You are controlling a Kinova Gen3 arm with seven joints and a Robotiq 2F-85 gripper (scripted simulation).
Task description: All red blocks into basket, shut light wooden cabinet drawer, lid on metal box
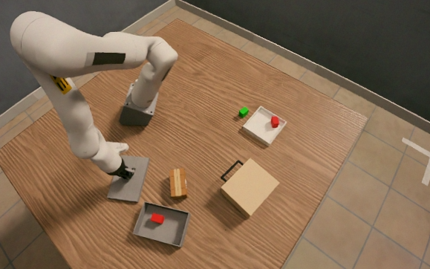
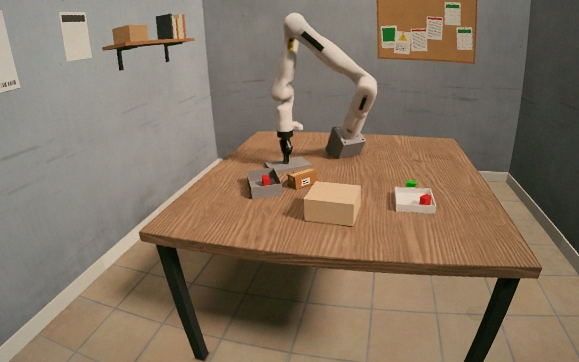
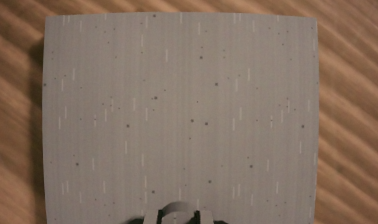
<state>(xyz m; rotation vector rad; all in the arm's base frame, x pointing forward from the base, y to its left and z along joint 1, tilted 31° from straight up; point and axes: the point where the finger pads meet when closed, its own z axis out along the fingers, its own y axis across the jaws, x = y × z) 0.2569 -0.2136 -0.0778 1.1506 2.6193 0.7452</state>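
The grey lid is 3 cm below my hand. Also, from my hand: grey metal box 25 cm ahead, 3 cm to the left, 2 cm below; blue block 17 cm ahead, 14 cm to the left, 3 cm below; brown cardboard box 16 cm to the left, 15 cm ahead, 1 cm below.
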